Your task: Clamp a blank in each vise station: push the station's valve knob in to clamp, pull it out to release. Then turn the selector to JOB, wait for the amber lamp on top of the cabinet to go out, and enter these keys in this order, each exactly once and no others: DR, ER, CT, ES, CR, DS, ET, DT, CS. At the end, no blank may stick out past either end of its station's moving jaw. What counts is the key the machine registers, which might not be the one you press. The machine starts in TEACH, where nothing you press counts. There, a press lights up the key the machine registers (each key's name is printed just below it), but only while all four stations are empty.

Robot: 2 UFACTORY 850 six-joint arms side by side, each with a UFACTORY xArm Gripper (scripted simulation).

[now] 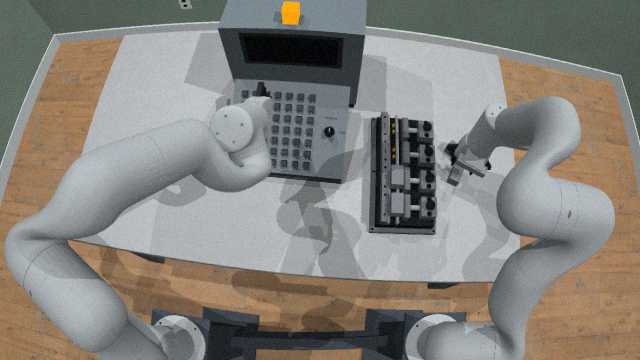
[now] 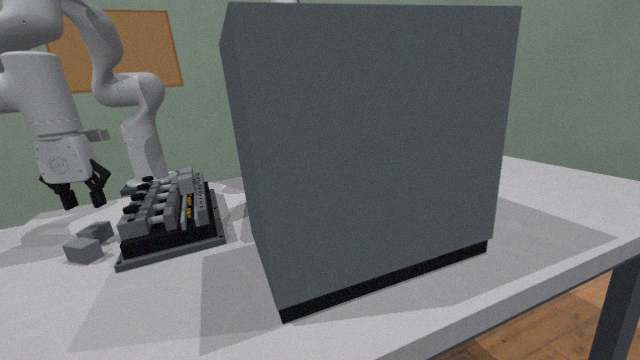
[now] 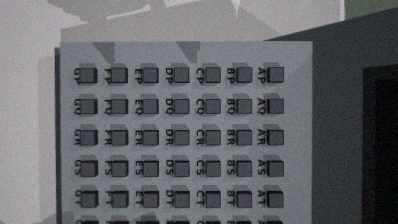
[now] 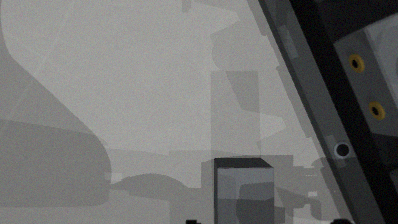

Observation:
I see my right gripper [image 2: 86, 207] and a grey blank [image 2: 84, 251].

